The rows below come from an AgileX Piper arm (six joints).
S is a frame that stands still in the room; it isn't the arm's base.
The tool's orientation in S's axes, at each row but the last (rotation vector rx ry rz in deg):
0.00, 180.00, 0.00
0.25, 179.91, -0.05
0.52, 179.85, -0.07
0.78, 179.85, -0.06
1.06, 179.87, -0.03
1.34, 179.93, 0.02
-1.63, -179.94, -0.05
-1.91, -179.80, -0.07
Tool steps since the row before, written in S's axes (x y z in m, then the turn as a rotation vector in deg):
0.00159, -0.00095, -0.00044, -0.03, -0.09, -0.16
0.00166, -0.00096, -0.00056, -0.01, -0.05, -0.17
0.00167, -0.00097, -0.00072, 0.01, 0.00, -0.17
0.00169, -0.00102, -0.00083, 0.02, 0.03, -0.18
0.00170, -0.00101, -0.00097, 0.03, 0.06, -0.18
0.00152, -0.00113, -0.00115, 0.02, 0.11, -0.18
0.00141, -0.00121, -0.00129, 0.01, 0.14, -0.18
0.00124, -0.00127, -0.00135, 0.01, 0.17, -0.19
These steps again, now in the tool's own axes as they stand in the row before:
-0.00159, -0.00095, 0.00044, 0.03, -0.09, 0.16
-0.00166, -0.00096, 0.00056, 0.01, -0.05, 0.17
-0.00167, -0.00096, 0.00073, -0.01, 0.00, 0.17
-0.00170, -0.00100, 0.00084, -0.02, 0.03, 0.18
-0.00171, -0.00099, 0.00097, -0.03, 0.06, 0.18
-0.00154, -0.00111, 0.00115, -0.02, 0.11, 0.18
-0.00143, -0.00118, 0.00129, -0.01, 0.14, 0.18
-0.00127, -0.00124, 0.00134, -0.01, 0.17, 0.19

